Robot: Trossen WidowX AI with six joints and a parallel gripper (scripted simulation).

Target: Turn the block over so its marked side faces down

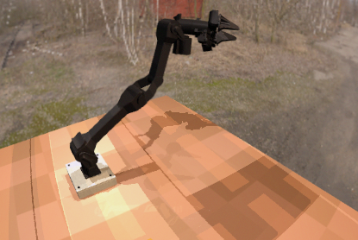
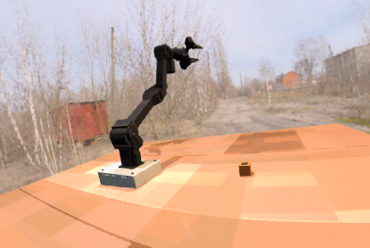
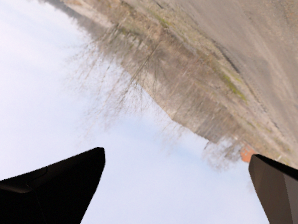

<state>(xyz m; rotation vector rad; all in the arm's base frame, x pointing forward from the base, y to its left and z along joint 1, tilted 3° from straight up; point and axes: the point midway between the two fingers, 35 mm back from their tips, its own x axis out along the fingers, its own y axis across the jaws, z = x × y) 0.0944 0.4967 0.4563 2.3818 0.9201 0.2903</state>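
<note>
The orange block lies 21 cm ahead of my gripper tip, 50 cm to the right of it and 46 cm below it.
</note>
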